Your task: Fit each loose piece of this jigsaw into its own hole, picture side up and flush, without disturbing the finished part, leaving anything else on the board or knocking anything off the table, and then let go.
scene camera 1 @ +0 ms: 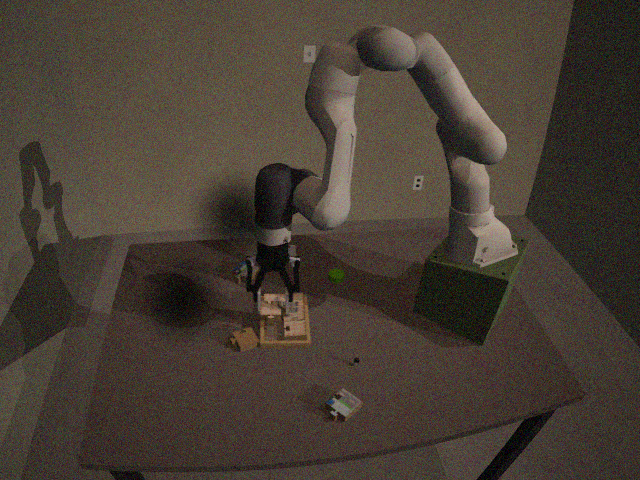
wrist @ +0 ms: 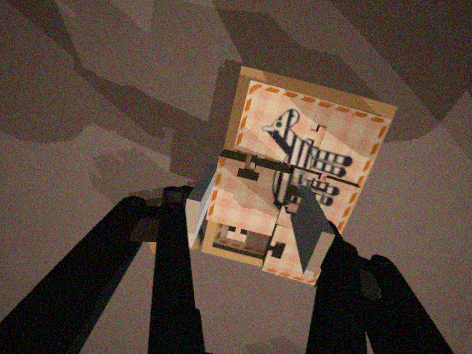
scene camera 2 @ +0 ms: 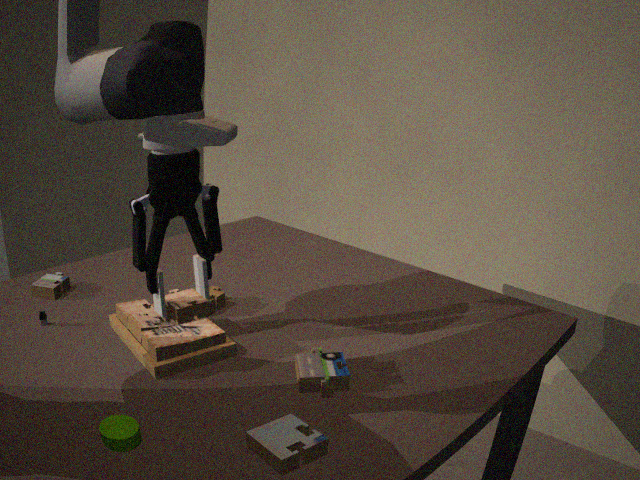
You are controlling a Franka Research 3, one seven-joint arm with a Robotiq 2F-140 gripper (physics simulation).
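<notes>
My gripper (scene camera 1: 273, 302) (scene camera 2: 181, 301) (wrist: 255, 191) is shut on a jigsaw piece with an orange-dashed edge and part of the striped picture. The held piece (wrist: 240, 197) is picture side up over the jigsaw board (scene camera 1: 285, 342) (scene camera 2: 196, 357) (wrist: 320, 95). Dark gaps show between it and the piece with the striped animal's head (wrist: 265, 120). Whether it touches the board is hard to tell. An open hole (wrist: 245, 241) shows beside it at the frame's end. A loose piece (scene camera 1: 244, 338) (wrist: 151, 245) with a plain wood-coloured top lies outside the board, beside its corner.
Grey, green and blue pieces lie apart: one (scene camera 1: 343, 404) (scene camera 2: 51, 285) near the front in scene camera 1, one (scene camera 1: 241, 271) (scene camera 2: 323, 369) behind the gripper there, and a grey one (scene camera 2: 286, 441). A green disc (scene camera 1: 336, 275) (scene camera 2: 119, 432) and a tiny dark object (scene camera 1: 355, 360) (scene camera 2: 43, 316) are on the table.
</notes>
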